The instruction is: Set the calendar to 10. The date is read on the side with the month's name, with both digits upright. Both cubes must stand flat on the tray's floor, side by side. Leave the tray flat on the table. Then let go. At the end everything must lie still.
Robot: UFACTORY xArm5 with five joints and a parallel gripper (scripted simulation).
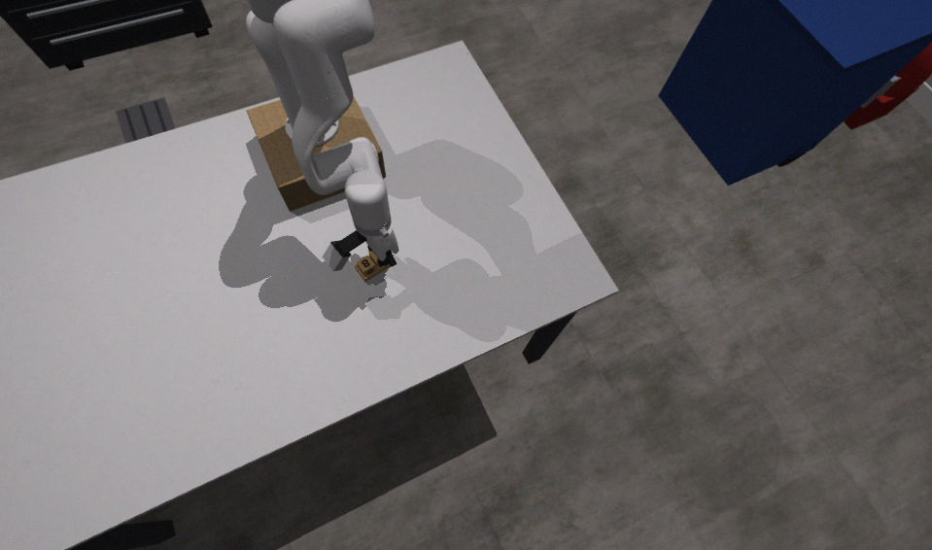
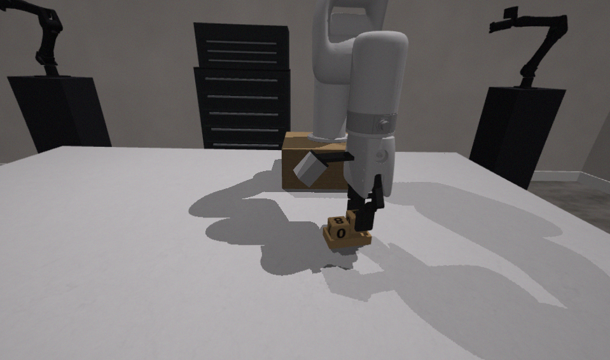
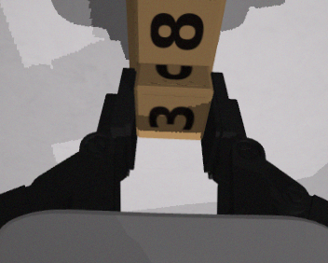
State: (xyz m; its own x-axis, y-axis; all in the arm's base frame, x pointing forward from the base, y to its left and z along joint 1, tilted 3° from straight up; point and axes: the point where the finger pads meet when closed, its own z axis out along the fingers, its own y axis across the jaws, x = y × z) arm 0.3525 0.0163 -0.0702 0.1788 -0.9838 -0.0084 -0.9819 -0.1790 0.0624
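Right now my hand is 4 cm above the wooden calendar tray and 2 cm to the left of it.
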